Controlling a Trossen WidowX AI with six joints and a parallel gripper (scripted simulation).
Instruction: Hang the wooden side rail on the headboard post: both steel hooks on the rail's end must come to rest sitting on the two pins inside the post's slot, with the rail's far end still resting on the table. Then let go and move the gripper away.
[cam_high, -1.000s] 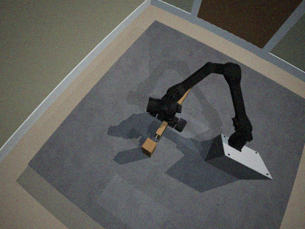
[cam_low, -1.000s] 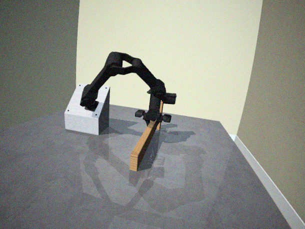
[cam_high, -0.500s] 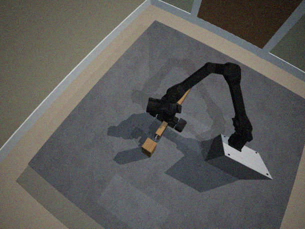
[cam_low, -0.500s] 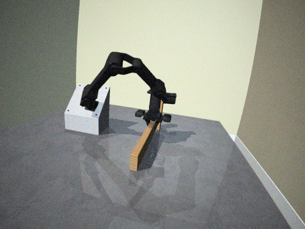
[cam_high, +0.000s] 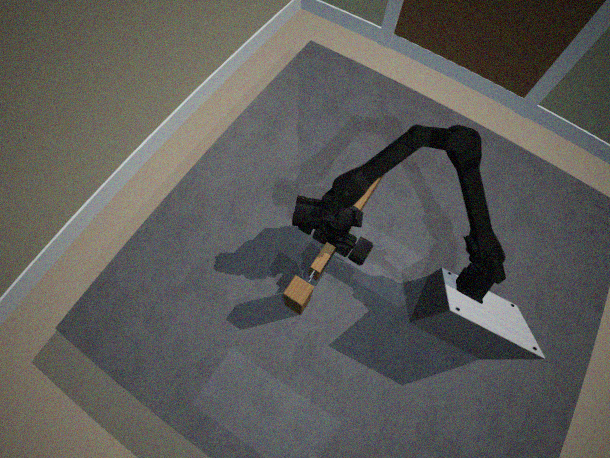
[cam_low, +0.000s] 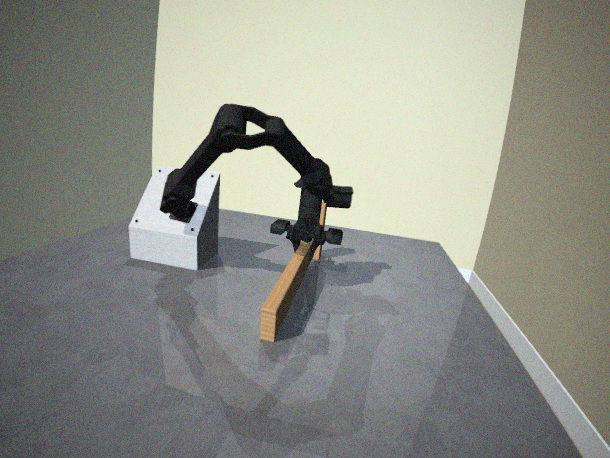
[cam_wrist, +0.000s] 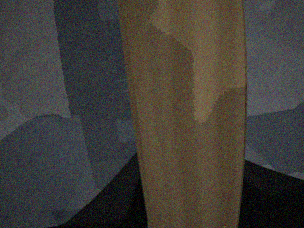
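Right now the wooden headboard post is 17 cm to the left of my gripper tip and 4 cm above it.
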